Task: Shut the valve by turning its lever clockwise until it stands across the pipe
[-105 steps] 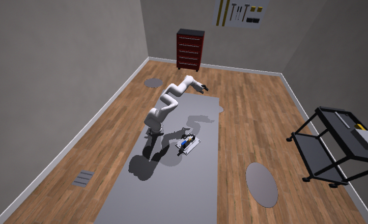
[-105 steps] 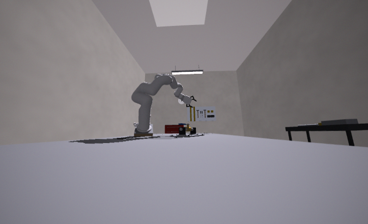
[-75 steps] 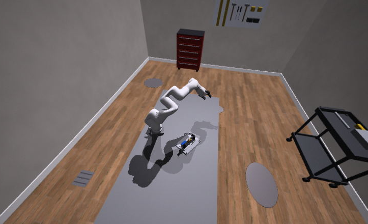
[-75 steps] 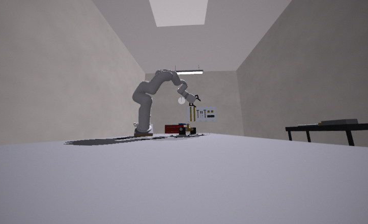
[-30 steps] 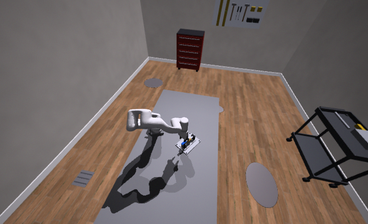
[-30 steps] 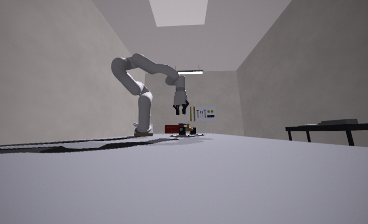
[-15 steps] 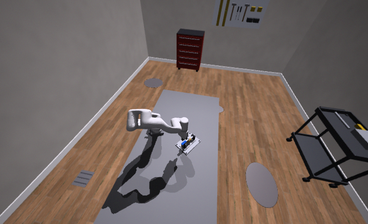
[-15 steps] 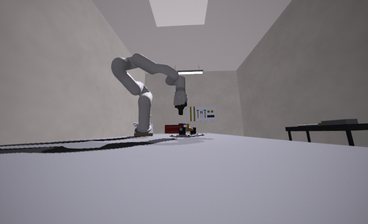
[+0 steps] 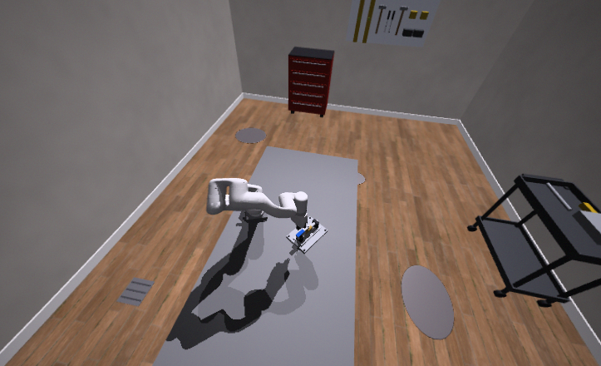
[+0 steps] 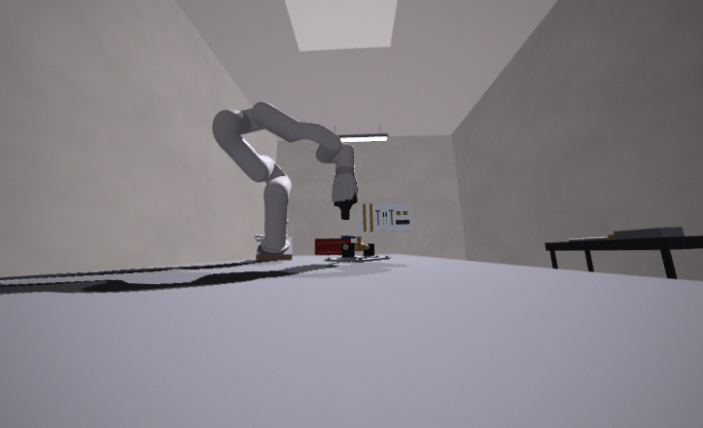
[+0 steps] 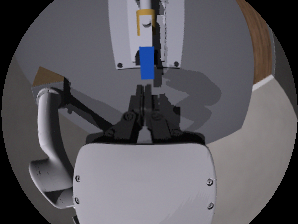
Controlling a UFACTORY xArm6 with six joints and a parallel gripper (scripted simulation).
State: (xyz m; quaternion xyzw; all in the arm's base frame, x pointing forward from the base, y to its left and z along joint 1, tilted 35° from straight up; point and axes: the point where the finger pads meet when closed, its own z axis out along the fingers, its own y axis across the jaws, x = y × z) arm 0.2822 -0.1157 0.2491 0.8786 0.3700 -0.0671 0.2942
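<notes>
The valve lever lies 9 cm below my hand, 4 cm ahead of it and 3 cm to the left of it.
</notes>
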